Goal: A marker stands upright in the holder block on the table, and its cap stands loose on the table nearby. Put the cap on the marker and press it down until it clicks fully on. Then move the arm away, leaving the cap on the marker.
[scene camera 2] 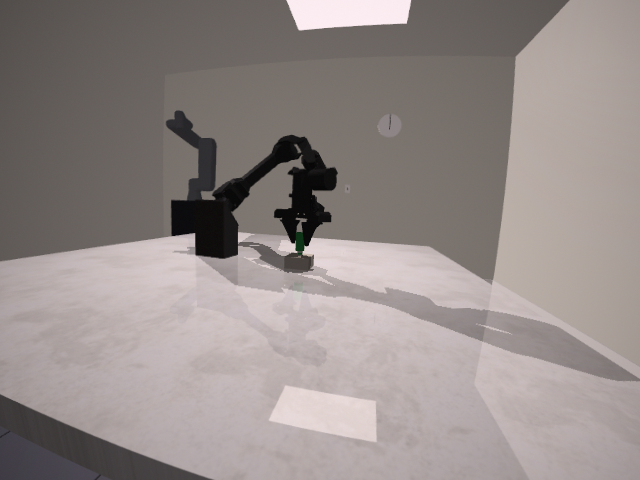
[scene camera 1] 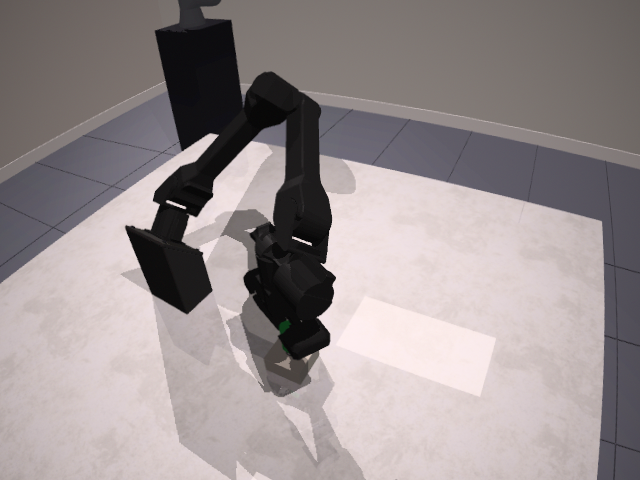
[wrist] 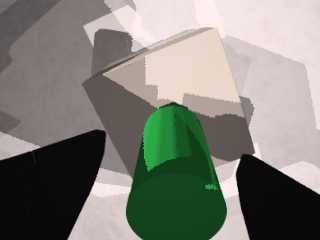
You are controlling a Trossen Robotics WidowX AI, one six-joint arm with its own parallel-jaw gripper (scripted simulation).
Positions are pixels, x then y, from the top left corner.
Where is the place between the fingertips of my gripper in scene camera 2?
299, 244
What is my gripper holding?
Nothing.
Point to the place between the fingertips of my gripper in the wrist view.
173, 153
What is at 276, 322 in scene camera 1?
My gripper.
